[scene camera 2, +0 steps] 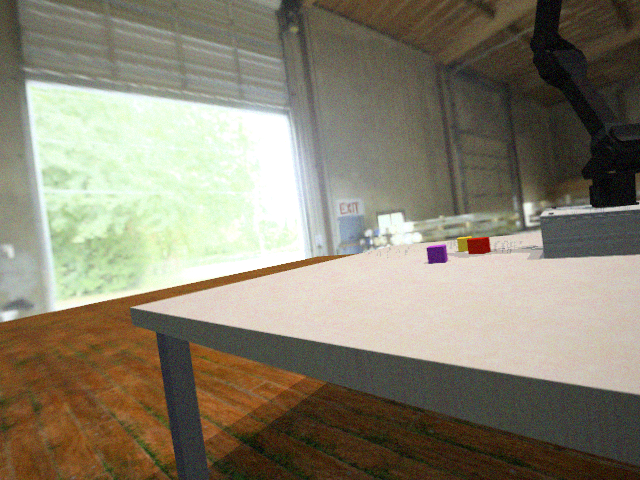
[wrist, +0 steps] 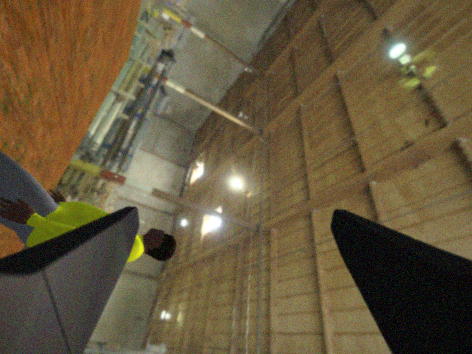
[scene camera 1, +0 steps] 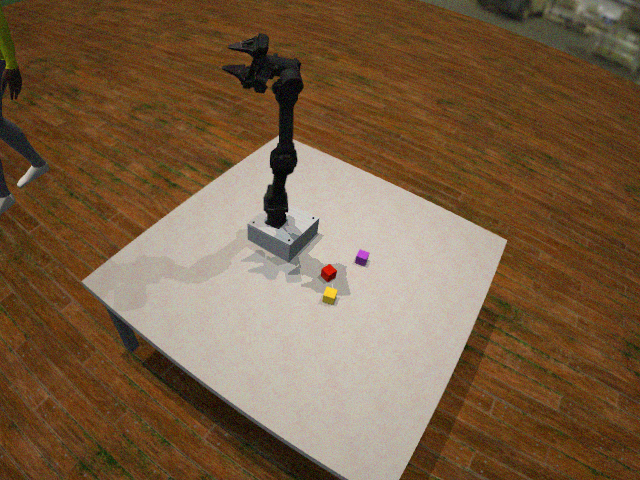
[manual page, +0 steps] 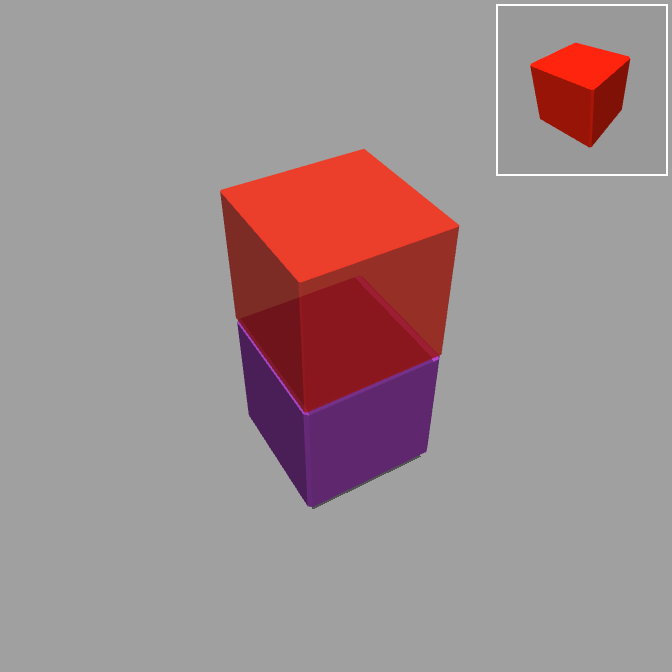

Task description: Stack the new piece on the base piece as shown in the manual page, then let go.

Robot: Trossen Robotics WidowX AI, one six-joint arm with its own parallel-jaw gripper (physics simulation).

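Where they show: gripper, fingertip midpoint: (wrist: 237,217) (scene camera 1: 224,57); arm's base at its link origin: (scene camera 2: 614,205) (scene camera 1: 275,221).
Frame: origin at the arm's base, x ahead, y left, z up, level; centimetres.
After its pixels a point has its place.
A red cube (scene camera 1: 328,272) {x 27.9, y -7.6, z -4.6 cm} (scene camera 2: 478,245) {x 27.2, y -3.8, z -6.4 cm} lies on the table in front of the arm's base. A yellow cube (scene camera 1: 329,295) {x 33.1, y -16.8, z -4.6 cm} (scene camera 2: 463,243) {x 32.8, y -13.2, z -6.3 cm} lies near it, a small gap away, and is partly hidden behind the red one in scene camera 2. A purple cube (scene camera 1: 362,257) {x 35.5, y 6.4, z -4.7 cm} (scene camera 2: 436,254) {x 34.6, y 10.1, z -6.6 cm} lies farther off to the right in scene camera 1. No cube is stacked on another. My gripper (scene camera 1: 226,57) {x -10.2, y -15.9, z 69.9 cm} (wrist: 237,217) {x -10.2, y -15.9, z 69.9 cm} is open and empty, high above the table and far from the cubes. The cubes do not show in the wrist view.
The table (scene camera 1: 248,335) {x 17.0, y -43.8, z -8.7 cm} (scene camera 2: 361,310) {x 33.1, y 51.9, z -8.8 cm} carries the arm's grey base block (scene camera 1: 281,242) {x 7.6, y -8.0, z -0.3 cm} (scene camera 2: 589,235) {x 5.8, y 12.5, z -4.8 cm}. The black arm (scene camera 1: 285,124) {x 6.2, y -8.1, z 49.9 cm} (scene camera 2: 573,77) {x 3.6, y -1.9, z 29.0 cm} stands upright on the block. A person in a yellow-green top (scene camera 1: 6,46) (wrist: 70,220) is on the floor beyond the table's left side.
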